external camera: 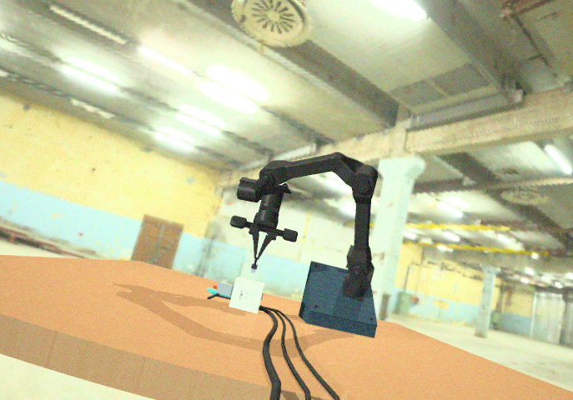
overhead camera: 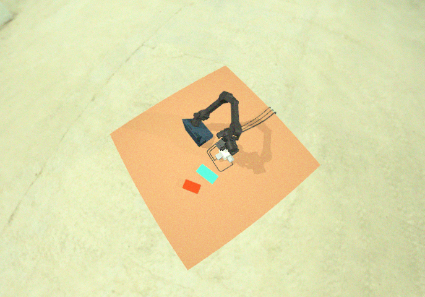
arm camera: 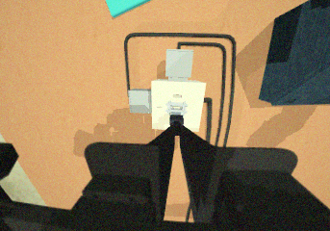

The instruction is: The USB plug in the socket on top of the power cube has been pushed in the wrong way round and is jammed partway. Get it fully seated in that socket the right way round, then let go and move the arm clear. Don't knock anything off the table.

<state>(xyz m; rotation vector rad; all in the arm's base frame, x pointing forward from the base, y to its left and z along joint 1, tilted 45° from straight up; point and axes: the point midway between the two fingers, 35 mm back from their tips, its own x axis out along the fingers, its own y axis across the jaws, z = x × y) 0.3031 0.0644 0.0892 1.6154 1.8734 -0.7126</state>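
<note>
My gripper tip is now 20 mm above the dark USB plug. Round my gripper tip: red card (360 mm to the right, 130 mm below, 90 mm ahead); cyan card (210 mm to the right, 130 mm below, 70 mm ahead).
</note>
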